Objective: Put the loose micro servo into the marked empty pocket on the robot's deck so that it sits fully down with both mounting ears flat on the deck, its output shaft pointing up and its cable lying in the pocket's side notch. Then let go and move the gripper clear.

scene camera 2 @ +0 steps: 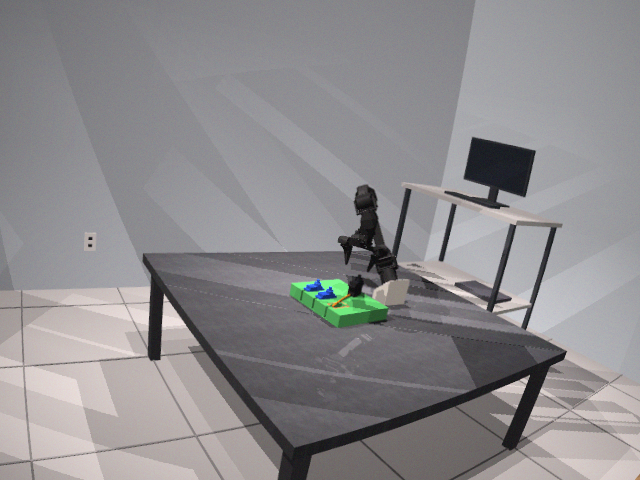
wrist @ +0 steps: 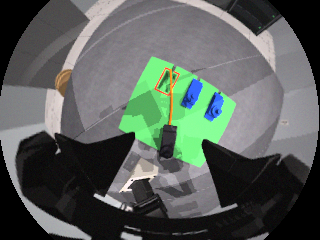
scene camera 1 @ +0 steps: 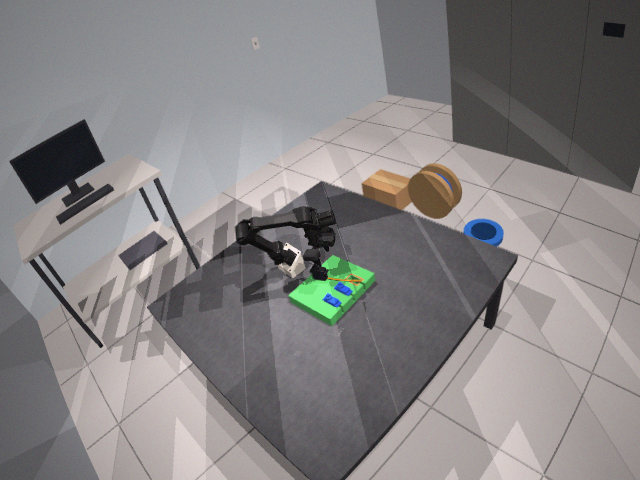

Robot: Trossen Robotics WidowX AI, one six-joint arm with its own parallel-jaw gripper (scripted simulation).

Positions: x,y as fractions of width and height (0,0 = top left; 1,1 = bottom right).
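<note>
Green deck (scene camera 1: 0.48,0.62), my gripper (scene camera 1: 0.51,0.54). Gripper open, holding nothing. Green deck (scene camera 2: 0.58,0.65). My gripper (wrist: 0.53,0.58), green deck (wrist: 0.46,0.46).
</note>
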